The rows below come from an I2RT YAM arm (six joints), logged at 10 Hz.
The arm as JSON. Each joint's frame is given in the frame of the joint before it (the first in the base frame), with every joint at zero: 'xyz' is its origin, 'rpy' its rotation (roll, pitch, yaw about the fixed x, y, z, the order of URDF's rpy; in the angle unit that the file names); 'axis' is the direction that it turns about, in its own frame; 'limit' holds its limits. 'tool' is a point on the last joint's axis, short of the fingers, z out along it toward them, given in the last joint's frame.
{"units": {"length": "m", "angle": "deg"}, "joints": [
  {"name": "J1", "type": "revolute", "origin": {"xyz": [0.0, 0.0, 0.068], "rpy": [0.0, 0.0, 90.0]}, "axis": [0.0, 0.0, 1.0], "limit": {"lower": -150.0, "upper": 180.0}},
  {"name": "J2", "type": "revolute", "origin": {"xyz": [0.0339, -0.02, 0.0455], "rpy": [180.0, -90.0, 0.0]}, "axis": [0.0, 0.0, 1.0], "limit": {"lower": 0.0, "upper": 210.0}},
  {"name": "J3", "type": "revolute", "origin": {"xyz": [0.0, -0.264, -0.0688], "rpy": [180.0, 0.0, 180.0]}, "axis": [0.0, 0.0, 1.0], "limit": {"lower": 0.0, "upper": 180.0}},
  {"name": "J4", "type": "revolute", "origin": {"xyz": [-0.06, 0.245, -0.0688], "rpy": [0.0, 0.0, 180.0]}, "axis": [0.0, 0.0, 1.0], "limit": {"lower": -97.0, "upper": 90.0}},
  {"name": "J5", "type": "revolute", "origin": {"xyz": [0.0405, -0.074, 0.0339], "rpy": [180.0, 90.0, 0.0]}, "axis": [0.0, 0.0, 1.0], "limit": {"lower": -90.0, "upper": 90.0}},
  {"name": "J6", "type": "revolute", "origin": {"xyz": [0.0, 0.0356, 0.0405], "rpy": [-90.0, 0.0, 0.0]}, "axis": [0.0, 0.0, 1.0], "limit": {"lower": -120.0, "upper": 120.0}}
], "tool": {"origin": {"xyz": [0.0, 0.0, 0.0], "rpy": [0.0, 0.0, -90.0]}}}
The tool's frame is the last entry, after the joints.
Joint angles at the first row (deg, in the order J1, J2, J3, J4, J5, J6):
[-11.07, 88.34, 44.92, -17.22, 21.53, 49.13]
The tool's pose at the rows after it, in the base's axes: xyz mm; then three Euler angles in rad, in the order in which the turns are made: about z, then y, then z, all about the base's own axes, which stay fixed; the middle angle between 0 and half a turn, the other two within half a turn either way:
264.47, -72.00, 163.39, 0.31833, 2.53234, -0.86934
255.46, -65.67, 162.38, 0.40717, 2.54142, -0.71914
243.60, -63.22, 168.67, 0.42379, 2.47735, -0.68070
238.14, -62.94, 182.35, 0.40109, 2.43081, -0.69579
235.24, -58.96, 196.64, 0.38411, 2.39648, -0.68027
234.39, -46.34, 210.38, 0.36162, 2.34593, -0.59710
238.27, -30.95, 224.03, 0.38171, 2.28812, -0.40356
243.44, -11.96, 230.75, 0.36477, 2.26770, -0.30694
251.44, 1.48, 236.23, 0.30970, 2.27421, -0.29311
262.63, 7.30, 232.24, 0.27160, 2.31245, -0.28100
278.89, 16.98, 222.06, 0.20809, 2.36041, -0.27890
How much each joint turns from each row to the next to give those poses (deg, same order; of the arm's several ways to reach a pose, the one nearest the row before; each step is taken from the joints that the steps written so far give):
[-1.59, -2.81, -1.41, -1.67, -1.31, 0.97]
[0.35, -2.90, -3.07, 2.01, -4.38, -2.28]
[0.01, -4.75, -3.26, 2.55, 0.24, -1.94]
[0.00, -3.52, 0.17, -1.31, 1.49, -1.32]
[0.87, -2.90, 0.97, -1.93, 0.70, -1.58]
[2.89, -2.99, 0.44, -0.10, -0.24, -3.67]
[3.08, -2.02, 0.61, 2.28, -4.81, -5.62]
[4.48, 0.17, 1.23, 0.27, -0.56, -1.95]
[3.35, 1.93, 2.63, -1.49, 1.84, -1.33]
[1.14, 3.60, 2.12, -0.79, -0.17, -1.31]
[1.84, 5.44, 2.45, -0.09, 0.51, -1.68]

